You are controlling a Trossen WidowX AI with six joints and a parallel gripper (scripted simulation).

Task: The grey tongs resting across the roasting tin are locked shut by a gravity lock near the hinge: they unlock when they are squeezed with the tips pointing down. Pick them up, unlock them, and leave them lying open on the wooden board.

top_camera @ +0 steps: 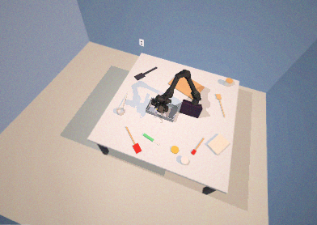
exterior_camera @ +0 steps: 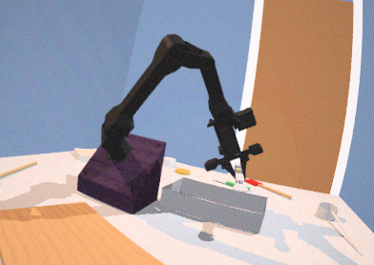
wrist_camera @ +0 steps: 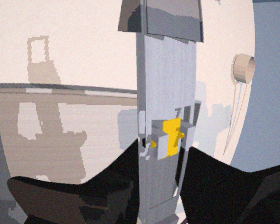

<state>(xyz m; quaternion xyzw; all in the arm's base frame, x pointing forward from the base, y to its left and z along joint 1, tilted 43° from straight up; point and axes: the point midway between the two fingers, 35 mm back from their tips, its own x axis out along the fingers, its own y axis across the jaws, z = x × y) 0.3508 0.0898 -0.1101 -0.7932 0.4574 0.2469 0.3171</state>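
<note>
Right now my gripper tip is 70 mm above the grey roasting tin, 60 mm past it and 50 mm to the left of it. Also, from my gripper tip: yellow lock piece 30 mm above, 20 mm to the left, 20 mm behind; green tool 290 mm to the left, 90 mm below, 60 mm behind; red spatula 350 mm to the left, 100 mm ahead, 90 mm below.
</note>
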